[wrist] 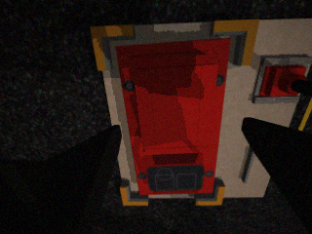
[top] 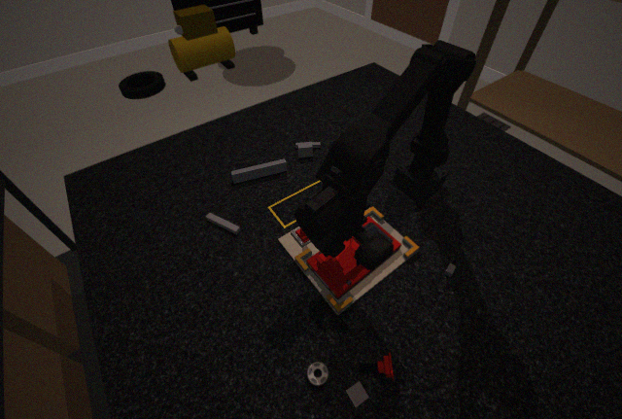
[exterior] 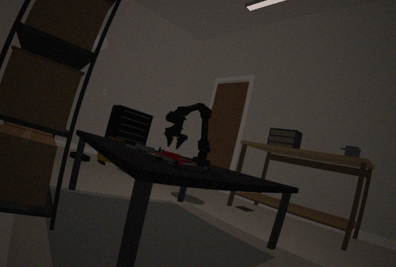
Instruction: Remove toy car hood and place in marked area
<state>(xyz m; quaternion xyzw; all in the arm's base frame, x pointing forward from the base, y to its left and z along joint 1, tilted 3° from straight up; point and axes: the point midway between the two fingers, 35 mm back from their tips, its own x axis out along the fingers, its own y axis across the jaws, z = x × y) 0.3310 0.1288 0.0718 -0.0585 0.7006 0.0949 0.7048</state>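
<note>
My gripper tip is now 40 mm above the hood. Round my gripper tip: long grey bar 370 mm to the right, 60 mm below, 60 mm ahead; short grey bar 240 mm to the right, 210 mm ahead, 70 mm below.
</note>
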